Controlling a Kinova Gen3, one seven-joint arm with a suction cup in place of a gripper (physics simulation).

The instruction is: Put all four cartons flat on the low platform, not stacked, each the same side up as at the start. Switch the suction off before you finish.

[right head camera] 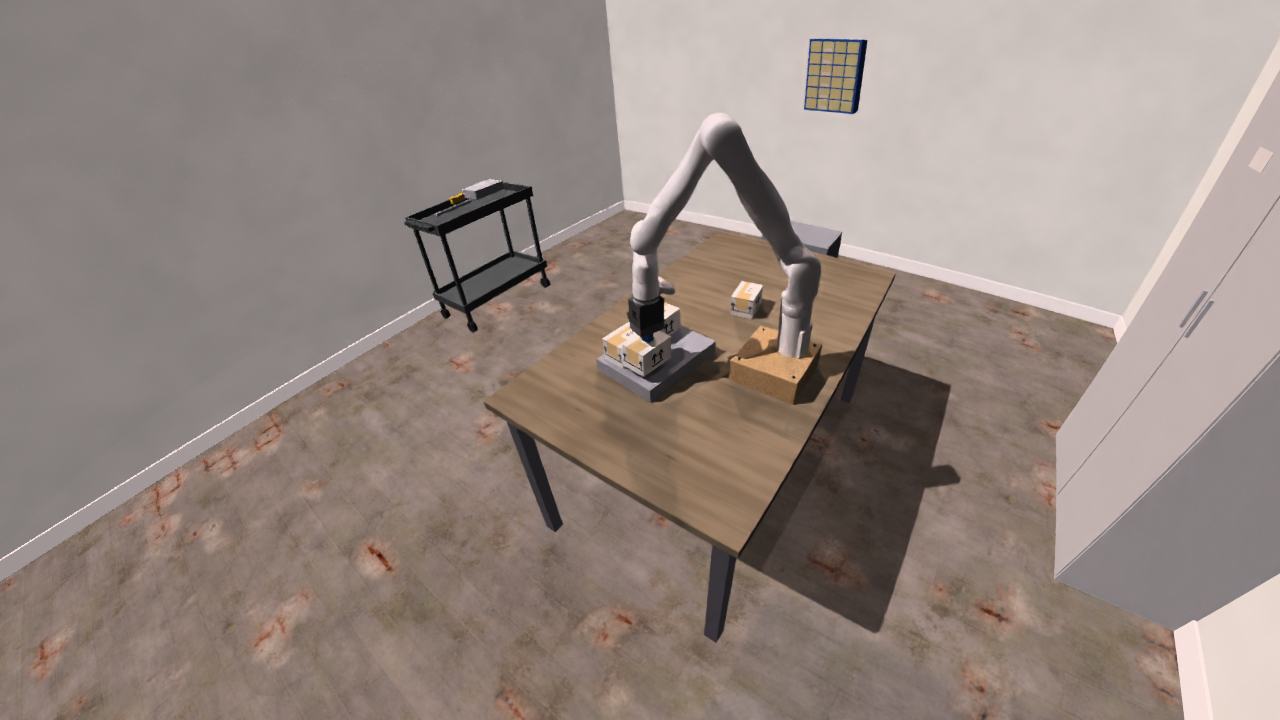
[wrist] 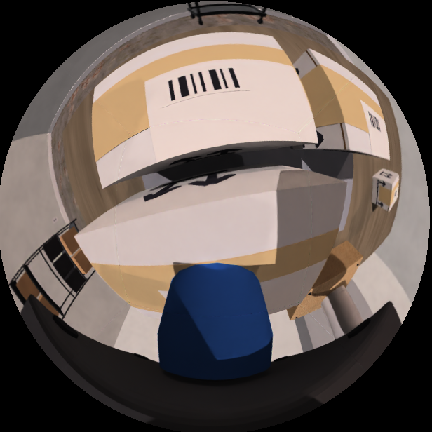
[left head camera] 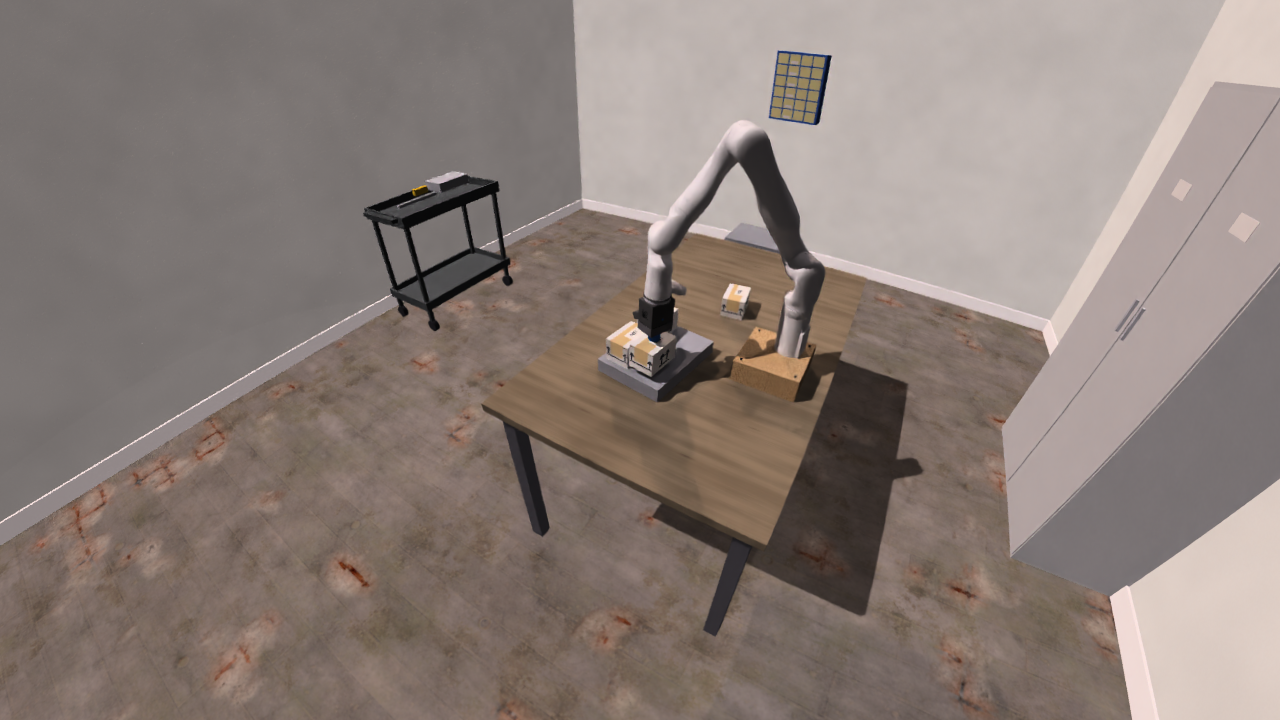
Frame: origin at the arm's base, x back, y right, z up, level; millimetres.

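Where they show: end effector, tool point: (right head camera: pixel 647 341) (left head camera: pixel 653 341); arm's base, origin of the base link: (right head camera: pixel 791 348) (left head camera: pixel 788 348).
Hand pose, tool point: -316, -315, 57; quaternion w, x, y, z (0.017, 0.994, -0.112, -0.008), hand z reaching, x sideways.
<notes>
Each offset is from my tool point to the centre of the thing, as dx, dy, dz. "spot": to the spot under its first point. Level surfaces: height alone.
My gripper, a blue suction cup (left head camera: pixel 655 337) (right head camera: pixel 646 337) (wrist: pixel 215 315), is shut on a white-and-tan carton @(+5, -9, -27) (left head camera: pixel 648 358) (right head camera: pixel 642 358) (wrist: pixel 200 220), upright at the front of the low grey platform @(spot: +40, +173, -93) (left head camera: pixel 693 345) (right head camera: pixel 691 347). Whether its underside touches the platform is hidden. A second carton @(-95, -1, -53) (left head camera: pixel 619 343) (right head camera: pixel 615 342) (wrist: pixel 230 115) stands close beside it on the platform, with a narrow dark gap in the wrist view. A third carton @(-100, +156, -53) (right head camera: pixel 670 319) (wrist: pixel 340 100) stands farther back on the platform, partly behind the gripper. The fourth carton @(+3, +536, -102) (left head camera: pixel 735 301) (right head camera: pixel 746 300) (wrist: pixel 386 190) stands on the table behind the platform.
The arm's wooden base block (left head camera: pixel 769 368) (right head camera: pixel 771 371) (wrist: pixel 345 260) stands on the table @(dz -141) (left head camera: pixel 680 447) (right head camera: pixel 680 447), right of the platform. A black cart (left head camera: pixel 447 207) (right head camera: pixel 483 210) stands at the back left, and a tall cabinet (left head camera: pixel 1100 358) (right head camera: pixel 1154 376) stands at the right.
</notes>
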